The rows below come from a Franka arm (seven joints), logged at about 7 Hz.
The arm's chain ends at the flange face. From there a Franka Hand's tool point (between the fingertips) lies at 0.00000 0.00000 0.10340 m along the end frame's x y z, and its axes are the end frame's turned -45 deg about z.
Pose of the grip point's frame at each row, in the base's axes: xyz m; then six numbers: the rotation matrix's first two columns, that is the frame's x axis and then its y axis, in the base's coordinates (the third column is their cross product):
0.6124 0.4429 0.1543 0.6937 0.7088 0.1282 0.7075 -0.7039 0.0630
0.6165 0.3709 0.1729 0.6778 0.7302 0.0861 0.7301 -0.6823 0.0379
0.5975 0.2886 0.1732 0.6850 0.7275 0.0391 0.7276 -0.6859 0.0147
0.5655 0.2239 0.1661 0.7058 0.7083 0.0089 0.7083 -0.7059 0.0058
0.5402 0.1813 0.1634 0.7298 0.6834 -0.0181 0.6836 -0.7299 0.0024
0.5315 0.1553 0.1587 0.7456 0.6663 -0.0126 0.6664 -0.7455 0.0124
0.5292 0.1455 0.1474 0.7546 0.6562 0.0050 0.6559 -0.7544 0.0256
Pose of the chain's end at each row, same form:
0.5985 0.4380 0.2566 0.9908 0.0035 0.1352 0.0098 -0.9989 -0.0461
0.6076 0.3671 0.2758 0.9955 0.0339 0.0877 0.0370 -0.9988 -0.0341
0.5936 0.2867 0.2765 0.9989 0.0294 0.0380 0.0301 -0.9994 -0.0173
0.5644 0.2237 0.2695 0.9999 0.0017 0.0104 0.0018 -1.0000 -0.0022
0.5414 0.1828 0.2668 0.9994 -0.0329 -0.0111 -0.0327 -0.9994 0.0145
0.5316 0.1571 0.2621 0.9984 -0.0560 -0.0001 -0.0560 -0.9983 0.0177
0.5271 0.1472 0.2508 0.9974 -0.0694 0.0216 -0.0698 -0.9974 0.0146

